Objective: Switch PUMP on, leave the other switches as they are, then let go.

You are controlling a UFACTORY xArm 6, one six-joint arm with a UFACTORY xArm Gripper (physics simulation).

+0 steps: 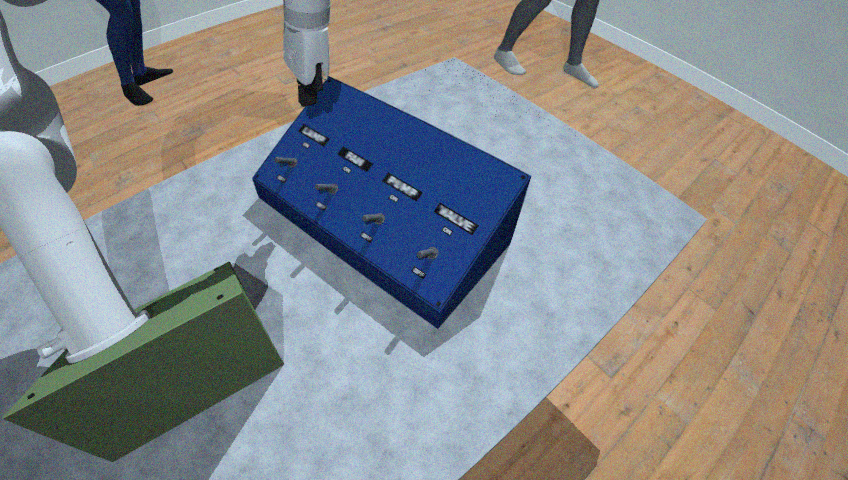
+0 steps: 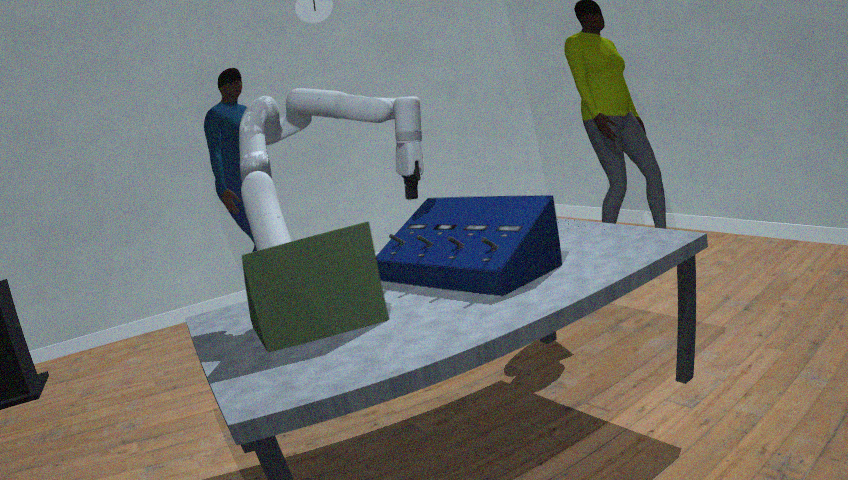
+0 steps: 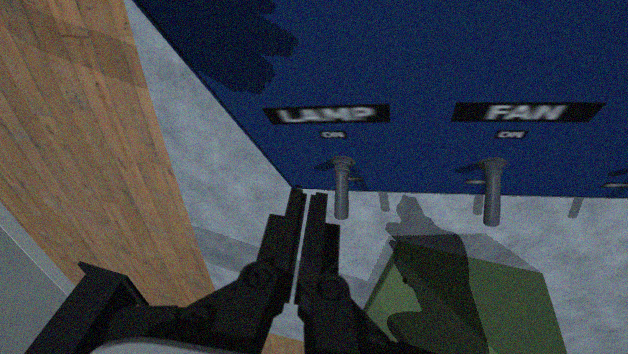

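Note:
The blue switch panel slopes on the table. The PUMP lever is third from the LAMP end, below its PUMP label. The LAMP lever, FAN lever and VALVE lever have the same tilt as the PUMP lever, pointing away from the ON marks. My gripper is shut and empty, above the panel's upper corner at the LAMP end, apart from the levers.
A green box stands by the arm's base on the grey table. Two people, one in a blue top and one in a yellow top, stand beyond the table.

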